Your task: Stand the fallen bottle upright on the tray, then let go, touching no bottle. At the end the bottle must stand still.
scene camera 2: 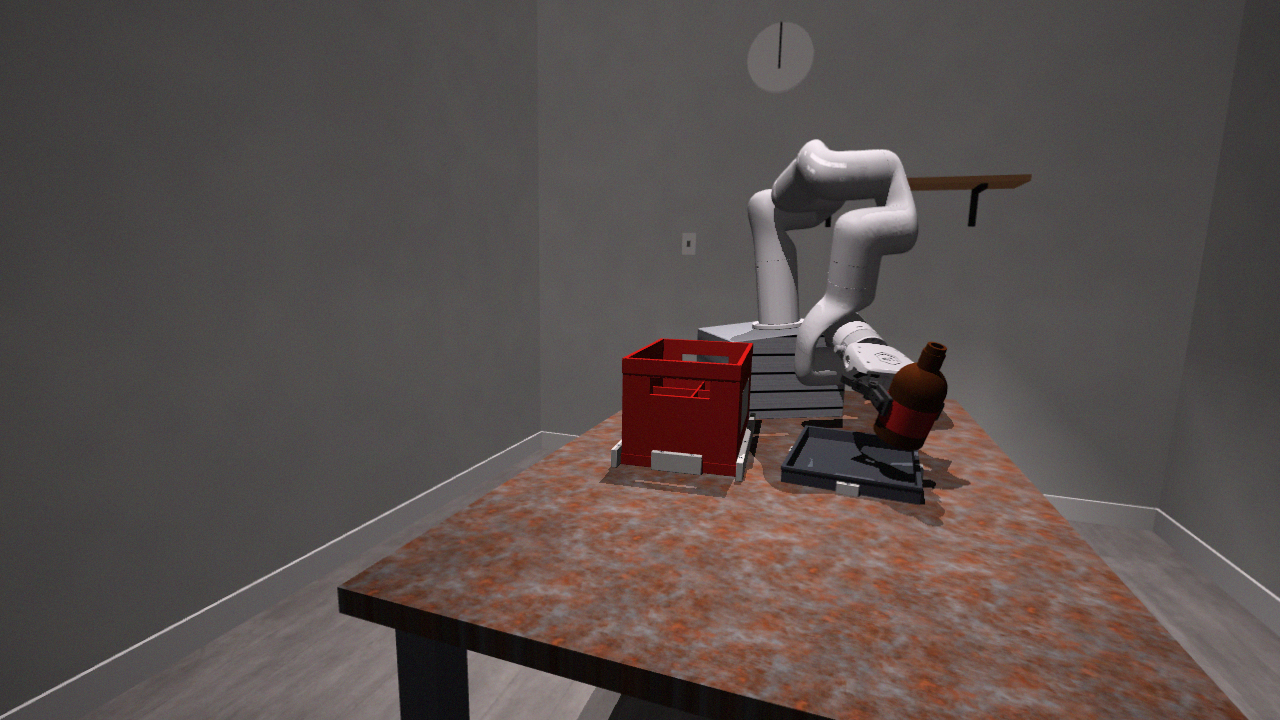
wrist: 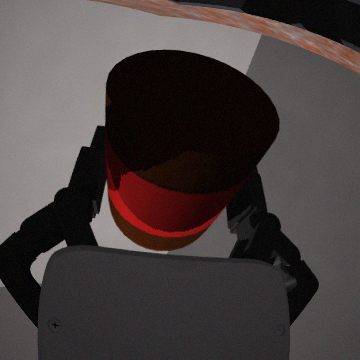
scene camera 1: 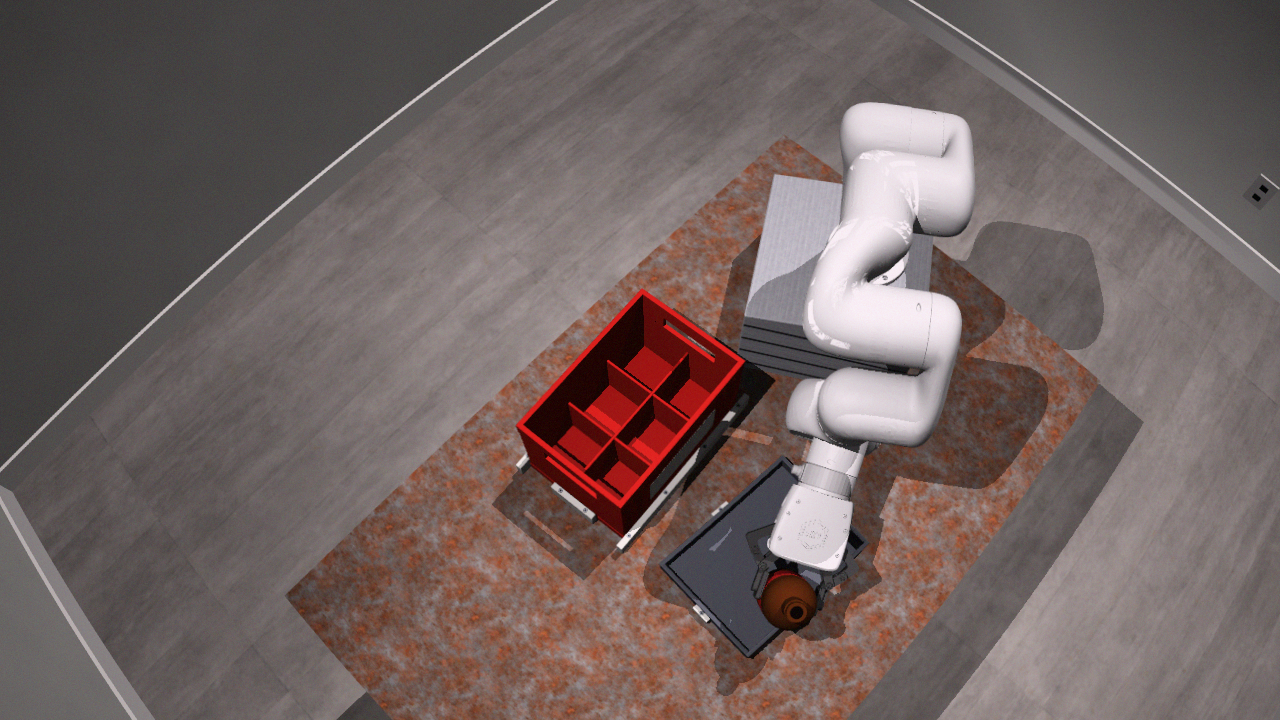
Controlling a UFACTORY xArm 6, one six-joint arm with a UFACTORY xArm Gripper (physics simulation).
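Frame: origin at the arm's base, x ahead, y left, z up, level; millimetres.
Where they show: gripper, fingertip midpoint: [scene camera 2: 913, 410]; arm's base, origin of the base link: [scene camera 2: 779, 325].
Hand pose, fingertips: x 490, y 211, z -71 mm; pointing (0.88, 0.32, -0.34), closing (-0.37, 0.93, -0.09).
Each offset is from my fingertips to the top centre of the thing. "*": to the spot under its first point. Level surfaces: height alone.
The brown bottle with a red label {dy +2, dx -1, dz +104 mm} [scene camera 1: 789, 603] [scene camera 2: 913, 402] [wrist: 175, 210] is held in the air, tilted, its neck up and leaning to the right in scene camera 2. Its dark base faces the wrist view. My gripper [scene camera 1: 790, 589] [scene camera 2: 905, 419] [wrist: 172, 152] is shut on the bottle, one finger on each side of its label. The dark tray {* dy -124, dx -19, dz -112 mm} [scene camera 1: 716, 559] [scene camera 2: 827, 458] lies on the table below. The bottle's base is a little above the tray's right part in scene camera 2, and its shadow falls on the tray. The exact gap is hard to tell.
A red crate with dividers {dy -344, dx -93, dz +58 mm} [scene camera 1: 541, 454] [scene camera 2: 684, 434] stands left of the tray, with white brackets at its foot. The grey base block [scene camera 1: 796, 214] [scene camera 2: 796, 380] stands behind, under the arm. The mottled table {dz -117 mm} [scene camera 1: 447, 573] [scene camera 2: 716, 573] ends in an edge on the right.
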